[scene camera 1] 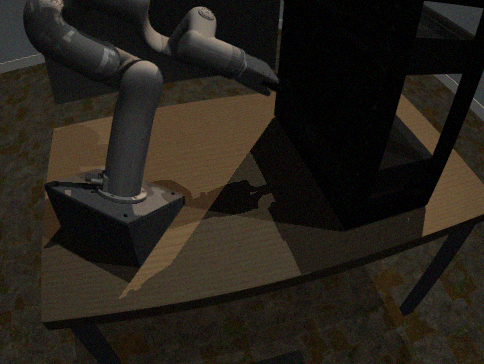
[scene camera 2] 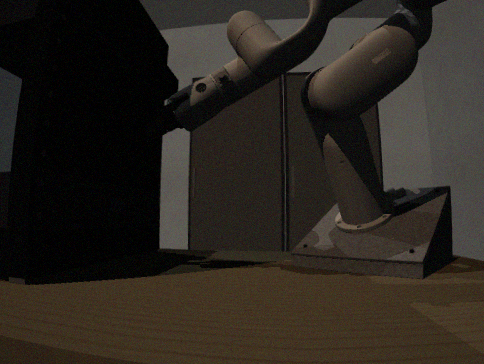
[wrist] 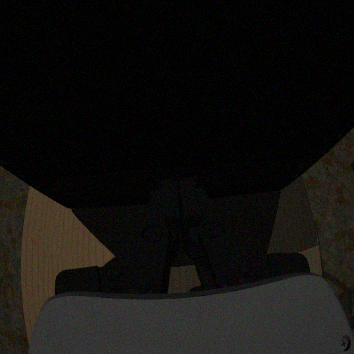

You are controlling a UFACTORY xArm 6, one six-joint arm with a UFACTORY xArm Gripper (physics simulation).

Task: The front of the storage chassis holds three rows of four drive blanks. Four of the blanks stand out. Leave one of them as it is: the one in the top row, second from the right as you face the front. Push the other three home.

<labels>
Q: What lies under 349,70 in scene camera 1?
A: A black rack.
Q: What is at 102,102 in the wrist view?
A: A black rack.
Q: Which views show the black rack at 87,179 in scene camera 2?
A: Scene camera 1, scene camera 2 and the wrist view: all of them.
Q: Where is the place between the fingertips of my gripper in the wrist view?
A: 175,186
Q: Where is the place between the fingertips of my gripper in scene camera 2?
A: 147,135
</labels>
